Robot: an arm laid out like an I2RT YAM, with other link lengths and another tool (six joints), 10 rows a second.
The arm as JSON. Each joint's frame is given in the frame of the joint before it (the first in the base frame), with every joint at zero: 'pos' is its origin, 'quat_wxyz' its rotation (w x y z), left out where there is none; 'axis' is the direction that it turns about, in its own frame. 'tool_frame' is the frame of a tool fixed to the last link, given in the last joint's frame.
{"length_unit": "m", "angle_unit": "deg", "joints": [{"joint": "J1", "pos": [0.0, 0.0, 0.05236], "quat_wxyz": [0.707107, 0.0, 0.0, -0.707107], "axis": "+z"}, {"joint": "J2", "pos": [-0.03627, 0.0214, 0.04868], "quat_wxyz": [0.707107, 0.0, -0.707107, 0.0], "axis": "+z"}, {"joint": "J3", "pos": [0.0, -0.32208, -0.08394], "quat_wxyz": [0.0, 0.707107, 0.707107, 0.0], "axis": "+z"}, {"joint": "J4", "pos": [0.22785, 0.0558, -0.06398], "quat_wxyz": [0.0, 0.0, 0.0, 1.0], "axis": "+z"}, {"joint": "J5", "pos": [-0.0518, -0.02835, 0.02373], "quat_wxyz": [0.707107, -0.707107, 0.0, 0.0], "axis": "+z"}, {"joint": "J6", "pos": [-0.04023, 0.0, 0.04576], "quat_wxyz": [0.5, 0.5, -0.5, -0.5], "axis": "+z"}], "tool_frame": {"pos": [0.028, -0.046, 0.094], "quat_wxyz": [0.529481, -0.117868, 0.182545, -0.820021]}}
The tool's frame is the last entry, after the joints.
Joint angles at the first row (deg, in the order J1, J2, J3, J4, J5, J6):
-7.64 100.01 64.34 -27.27 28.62 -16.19
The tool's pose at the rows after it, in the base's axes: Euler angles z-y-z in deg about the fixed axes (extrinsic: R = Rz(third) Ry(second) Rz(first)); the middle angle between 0 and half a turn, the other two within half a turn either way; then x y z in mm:
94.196 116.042 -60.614 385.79 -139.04 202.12
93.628 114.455 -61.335 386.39 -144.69 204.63
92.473 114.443 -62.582 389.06 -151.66 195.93
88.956 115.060 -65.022 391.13 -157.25 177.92
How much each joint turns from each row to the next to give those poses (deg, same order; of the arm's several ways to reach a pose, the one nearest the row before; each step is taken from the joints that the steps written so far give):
-0.46 0.00 0.00 0.55 0.02 -1.00
-0.50 0.13 -0.03 1.14 1.38 -0.88
-0.81 1.66 0.00 1.03 0.55 -0.39
-0.33 2.93 0.00 -0.01 1.51 -0.04

